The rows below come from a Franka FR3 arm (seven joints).
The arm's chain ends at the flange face. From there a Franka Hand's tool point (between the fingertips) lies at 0.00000 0.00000 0.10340 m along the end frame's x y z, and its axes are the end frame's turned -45 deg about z.
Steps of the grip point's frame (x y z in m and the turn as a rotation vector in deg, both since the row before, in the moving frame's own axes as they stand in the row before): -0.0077, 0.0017, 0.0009, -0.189, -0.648, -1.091; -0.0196, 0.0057, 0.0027, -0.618, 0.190, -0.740; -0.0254, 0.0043, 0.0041, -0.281, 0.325, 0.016; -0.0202, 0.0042, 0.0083, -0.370, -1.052, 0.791
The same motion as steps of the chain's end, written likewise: -0.0037, 0.0056, 0.0009, -0.592, -0.325, -1.091; -0.0109, 0.0174, 0.0027, -0.303, 0.571, -0.740; -0.0157, 0.0211, 0.0041, 0.031, 0.429, 0.016; -0.0104, 0.0154, 0.0083, -1.006, -0.482, 0.791
